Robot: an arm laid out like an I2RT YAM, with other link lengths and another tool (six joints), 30 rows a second.
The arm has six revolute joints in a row. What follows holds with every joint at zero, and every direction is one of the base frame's. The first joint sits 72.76 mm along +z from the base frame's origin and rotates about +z. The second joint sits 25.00 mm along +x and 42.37 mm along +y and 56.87 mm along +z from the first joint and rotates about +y. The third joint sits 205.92 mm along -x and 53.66 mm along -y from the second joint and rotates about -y. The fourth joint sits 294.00 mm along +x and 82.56 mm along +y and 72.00 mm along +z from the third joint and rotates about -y. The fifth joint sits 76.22 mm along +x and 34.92 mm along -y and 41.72 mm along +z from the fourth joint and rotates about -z. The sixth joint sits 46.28 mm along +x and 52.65 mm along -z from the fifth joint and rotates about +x. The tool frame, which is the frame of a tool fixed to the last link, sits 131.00 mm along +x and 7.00 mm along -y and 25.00 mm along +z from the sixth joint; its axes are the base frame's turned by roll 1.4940, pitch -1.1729 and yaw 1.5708 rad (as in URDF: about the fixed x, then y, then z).
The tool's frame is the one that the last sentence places.
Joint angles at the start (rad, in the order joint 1, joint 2, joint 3, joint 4, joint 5, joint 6):
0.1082, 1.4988, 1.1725, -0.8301, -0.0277, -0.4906
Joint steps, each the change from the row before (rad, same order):
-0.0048, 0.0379, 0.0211, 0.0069, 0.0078, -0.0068
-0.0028, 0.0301, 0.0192, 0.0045, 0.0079, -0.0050
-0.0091, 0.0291, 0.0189, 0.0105, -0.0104, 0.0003
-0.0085, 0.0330, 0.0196, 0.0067, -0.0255, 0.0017
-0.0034, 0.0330, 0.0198, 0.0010, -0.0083, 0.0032
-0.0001, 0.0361, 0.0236, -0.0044, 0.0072, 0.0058
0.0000, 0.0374, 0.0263, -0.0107, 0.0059, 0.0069
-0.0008, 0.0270, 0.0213, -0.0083, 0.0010, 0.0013
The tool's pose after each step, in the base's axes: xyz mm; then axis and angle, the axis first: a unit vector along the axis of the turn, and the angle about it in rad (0 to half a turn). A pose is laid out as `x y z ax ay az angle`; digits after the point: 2 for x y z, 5 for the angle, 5 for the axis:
424.97 90.00 77.08 0.86017 0.46562 0.20809 2.93844
429.71 87.98 73.13 0.86079 0.46650 0.20350 2.93222
435.96 86.41 70.12 0.86226 0.46307 0.20512 2.93977
440.92 87.54 65.36 0.86335 0.46042 0.20648 2.96408
444.47 87.69 59.70 0.86532 0.45854 0.20240 2.97621
447.56 86.47 53.28 0.86855 0.45629 0.19342 2.97711
449.70 85.42 46.58 0.87219 0.45387 0.18244 2.98116
451.68 85.00 42.54 0.87376 0.45346 0.17585 2.98565

